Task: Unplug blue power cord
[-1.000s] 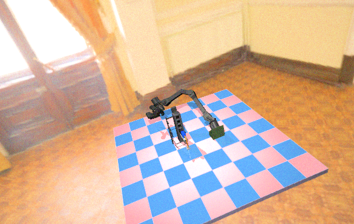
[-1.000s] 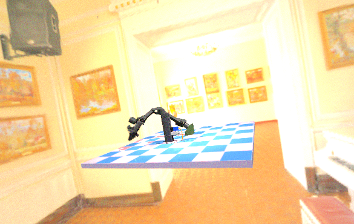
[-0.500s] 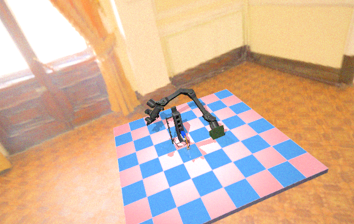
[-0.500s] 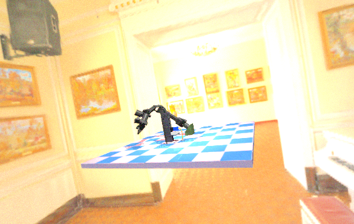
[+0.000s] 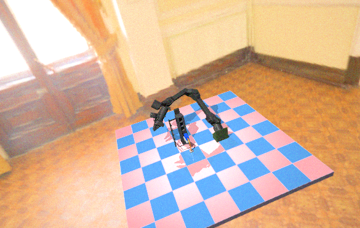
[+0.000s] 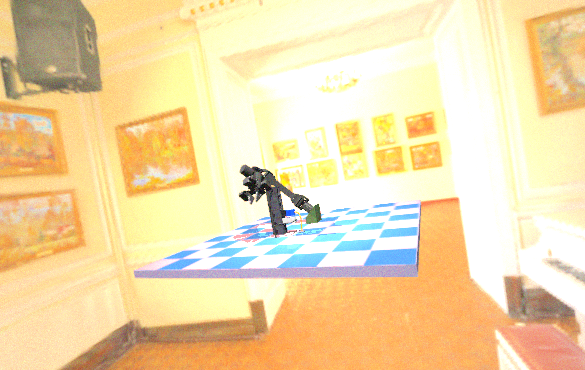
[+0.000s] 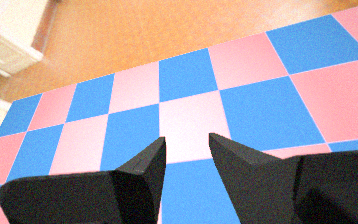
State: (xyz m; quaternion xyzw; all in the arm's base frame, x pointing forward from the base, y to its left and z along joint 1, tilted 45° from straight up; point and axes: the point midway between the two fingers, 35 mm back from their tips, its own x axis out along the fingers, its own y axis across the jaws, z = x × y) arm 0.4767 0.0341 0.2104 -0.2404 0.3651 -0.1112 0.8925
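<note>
Right now my gripper tip is 22 cm past the blue plug, 9 cm above it and 8 cm to the right of it.
</note>
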